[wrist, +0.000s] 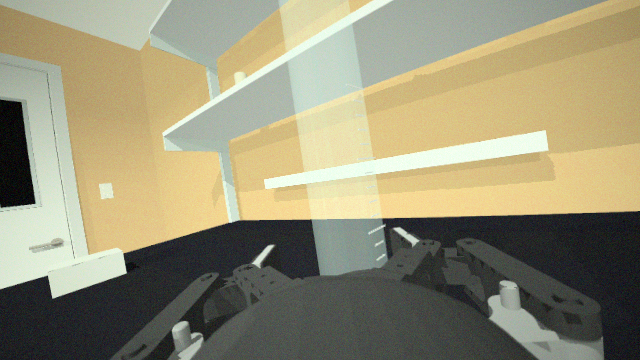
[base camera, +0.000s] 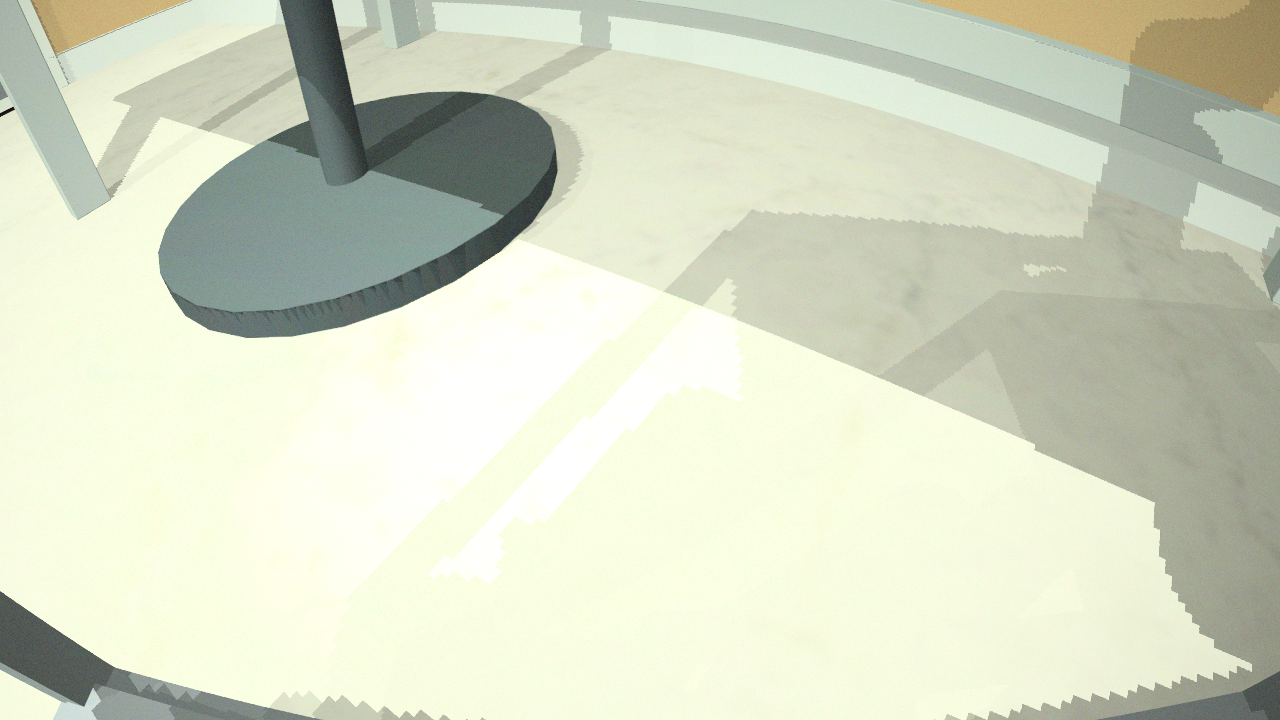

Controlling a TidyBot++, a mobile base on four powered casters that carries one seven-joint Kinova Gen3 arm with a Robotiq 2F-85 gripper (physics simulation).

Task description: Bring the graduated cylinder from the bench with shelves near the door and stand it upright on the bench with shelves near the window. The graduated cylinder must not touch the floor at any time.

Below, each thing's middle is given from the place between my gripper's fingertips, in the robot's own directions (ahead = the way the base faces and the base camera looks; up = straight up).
The graduated cylinder (wrist: 328, 97) is 3 cm behind my hand, 1 cm to the right of it and 6 cm above it.
